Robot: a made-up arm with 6 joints.
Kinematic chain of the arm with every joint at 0, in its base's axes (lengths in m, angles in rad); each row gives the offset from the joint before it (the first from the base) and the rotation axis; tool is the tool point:
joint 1: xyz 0 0 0.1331 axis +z
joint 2: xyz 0 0 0 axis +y
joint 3: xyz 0 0 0.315 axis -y
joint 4: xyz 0 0 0 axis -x
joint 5: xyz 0.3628 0 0 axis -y
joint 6: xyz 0 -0.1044 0 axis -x
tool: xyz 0 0 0
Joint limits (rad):
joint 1: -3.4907..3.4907
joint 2: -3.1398..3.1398
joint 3: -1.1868..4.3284
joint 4: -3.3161..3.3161
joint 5: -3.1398..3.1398
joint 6: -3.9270..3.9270
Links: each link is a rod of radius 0.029 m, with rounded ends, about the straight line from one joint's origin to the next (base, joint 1, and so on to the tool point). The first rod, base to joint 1, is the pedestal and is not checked.
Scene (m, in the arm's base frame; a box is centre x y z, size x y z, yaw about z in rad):
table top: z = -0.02
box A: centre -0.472 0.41 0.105 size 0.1 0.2 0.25 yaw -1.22
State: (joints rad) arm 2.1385 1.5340 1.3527 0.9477 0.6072 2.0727
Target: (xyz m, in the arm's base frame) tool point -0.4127 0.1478 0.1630
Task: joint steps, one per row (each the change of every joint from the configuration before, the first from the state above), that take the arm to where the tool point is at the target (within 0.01 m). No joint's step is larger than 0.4 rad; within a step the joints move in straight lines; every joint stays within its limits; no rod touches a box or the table.
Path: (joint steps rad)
1: 0.0050 -0.2583 0.3037 -0.3870 0.3106 0.0047
2: 0.0051 -0.2584 0.3038 -0.3871 0.3105 0.0048
3: 0.0050 -0.2583 0.3037 -0.3870 0.3106 0.0047
4: 0.0050 -0.2583 0.3038 -0.3871 0.3105 0.0048
5: 0.1026 0.0015 -0.3705 0.1637 -0.1553 -0.0024
6: 0.1026 0.0016 -0.3704 0.1636 -0.1552 -0.0024
7: 0.1027 0.0016 -0.3705 0.1636 -0.1553 -0.0024
8: 0.1026 0.0015 -0.3705 0.1636 -0.1553 -0.0023
9: 0.1026 0.0016 -0.3704 0.1636 -0.1553 -0.0024
10: 0.1026 0.0016 -0.3705 0.1637 -0.1552 -0.0024
11: 0.1026 0.0015 -0.3705 0.1636 -0.1553 -0.0023
12: 0.1026 0.0016 -0.3704 0.1636 -0.1553 -0.0024

